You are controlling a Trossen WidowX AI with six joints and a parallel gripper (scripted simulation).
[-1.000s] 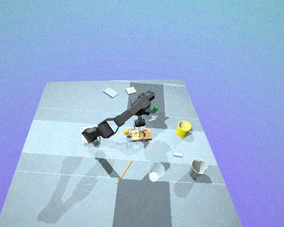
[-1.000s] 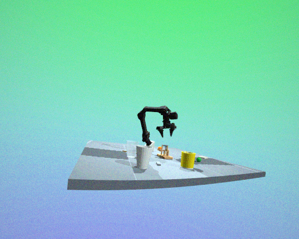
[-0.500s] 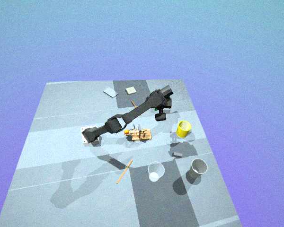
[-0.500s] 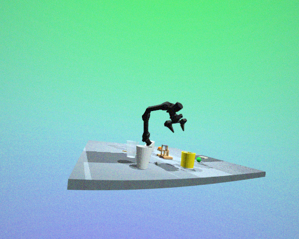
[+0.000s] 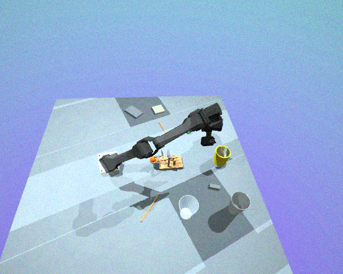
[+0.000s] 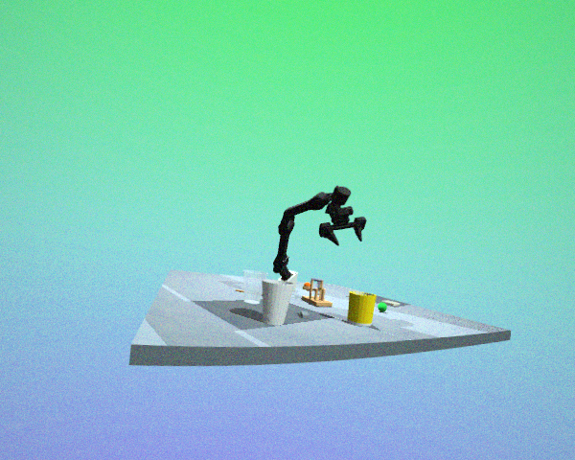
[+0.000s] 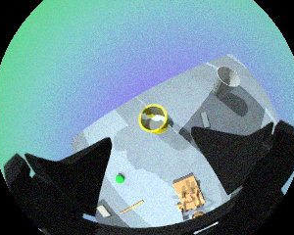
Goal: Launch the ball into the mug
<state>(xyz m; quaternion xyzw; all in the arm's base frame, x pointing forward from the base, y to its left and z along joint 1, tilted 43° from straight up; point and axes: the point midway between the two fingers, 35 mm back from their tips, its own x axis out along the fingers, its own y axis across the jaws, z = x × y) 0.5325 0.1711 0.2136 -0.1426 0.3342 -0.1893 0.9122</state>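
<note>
My gripper tip is now 330 mm past the orange ball, 20 mm to the right of it and 210 mm above it. Round my gripper tip: yellow mug: 90 mm ahead, 10 mm to the left, 240 mm below; then small grey block: 10 mm ahead, 160 mm to the right, 270 mm below; then wooden catapult: 260 mm behind, 40 mm to the left, 220 mm below.
</note>
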